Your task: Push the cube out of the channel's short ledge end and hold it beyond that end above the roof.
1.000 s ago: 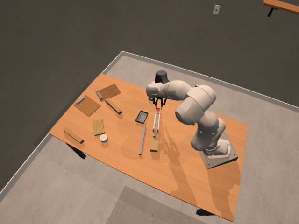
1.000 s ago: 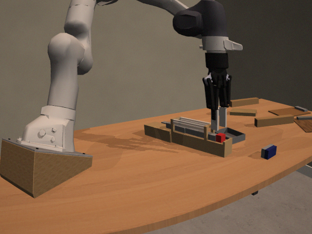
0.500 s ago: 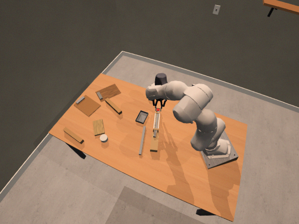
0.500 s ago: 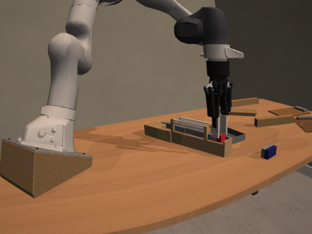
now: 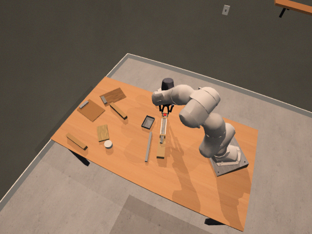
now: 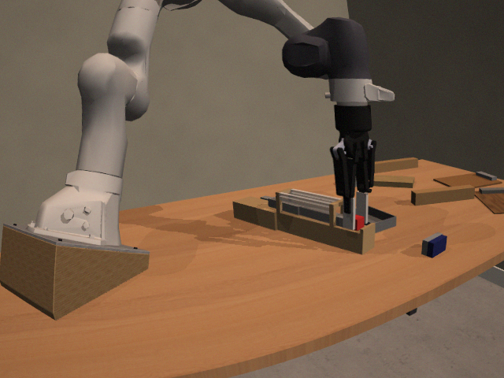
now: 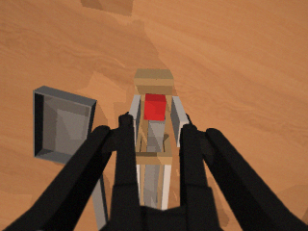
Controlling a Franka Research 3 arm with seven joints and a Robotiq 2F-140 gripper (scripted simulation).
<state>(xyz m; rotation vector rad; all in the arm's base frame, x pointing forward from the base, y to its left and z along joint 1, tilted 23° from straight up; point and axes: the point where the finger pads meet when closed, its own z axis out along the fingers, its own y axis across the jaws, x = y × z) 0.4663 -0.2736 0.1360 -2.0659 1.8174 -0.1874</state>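
Right now my hand is 30 mm above the red cube. From my hand the other things lie so: channel: 130 mm to the left, 30 mm below, 20 mm behind; grey tray: 130 mm ahead, 90 mm to the left, 80 mm below; short grey bar: 210 mm to the left, 30 mm below, 30 mm behind.
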